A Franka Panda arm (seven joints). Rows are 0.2 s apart.
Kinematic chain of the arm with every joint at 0, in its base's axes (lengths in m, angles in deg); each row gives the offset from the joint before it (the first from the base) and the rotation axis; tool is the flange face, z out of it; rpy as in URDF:
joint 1: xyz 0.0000 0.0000 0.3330 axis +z
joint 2: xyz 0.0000 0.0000 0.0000 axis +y
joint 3: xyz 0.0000 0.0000 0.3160 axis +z
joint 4: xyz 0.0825 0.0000 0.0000 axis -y
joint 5: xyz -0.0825 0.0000 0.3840 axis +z
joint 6: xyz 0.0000 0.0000 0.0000 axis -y
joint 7: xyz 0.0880 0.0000 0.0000 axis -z
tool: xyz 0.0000 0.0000 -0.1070 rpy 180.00 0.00 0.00
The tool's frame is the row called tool.
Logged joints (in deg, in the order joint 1, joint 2, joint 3, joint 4, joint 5, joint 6, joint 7), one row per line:
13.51, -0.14, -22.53, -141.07, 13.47, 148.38, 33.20
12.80, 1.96, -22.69, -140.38, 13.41, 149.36, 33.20
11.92, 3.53, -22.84, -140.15, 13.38, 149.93, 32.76
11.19, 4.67, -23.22, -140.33, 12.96, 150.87, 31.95
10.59, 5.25, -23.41, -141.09, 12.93, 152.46, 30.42
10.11, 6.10, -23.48, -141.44, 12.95, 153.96, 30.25
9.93, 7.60, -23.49, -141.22, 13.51, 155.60, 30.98
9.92, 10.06, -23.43, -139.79, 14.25, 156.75, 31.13
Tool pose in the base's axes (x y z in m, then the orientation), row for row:
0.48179, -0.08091, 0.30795, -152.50, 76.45, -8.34
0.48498, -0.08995, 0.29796, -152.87, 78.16, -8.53
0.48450, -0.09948, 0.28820, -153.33, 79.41, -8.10
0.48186, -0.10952, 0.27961, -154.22, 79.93, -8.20
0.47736, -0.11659, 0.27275, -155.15, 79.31, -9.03
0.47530, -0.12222, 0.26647, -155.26, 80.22, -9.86
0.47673, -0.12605, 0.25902, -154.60, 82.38, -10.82
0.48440, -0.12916, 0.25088, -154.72, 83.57, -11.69
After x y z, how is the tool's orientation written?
As a rotation vector, in degrees.
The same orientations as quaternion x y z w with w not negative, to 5 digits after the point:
-0.89001, 0.44617, -0.04867, 0.08026
-0.88706, 0.45354, -0.04950, 0.07059
-0.88528, 0.45849, -0.04677, 0.06224
-0.88559, 0.45899, -0.04709, 0.05324
-0.88818, 0.45402, -0.05169, 0.04816
-0.88618, 0.45787, -0.05628, 0.04329
-0.88017, 0.46901, -0.06160, 0.03915
-0.87744, 0.47394, -0.06630, 0.03285

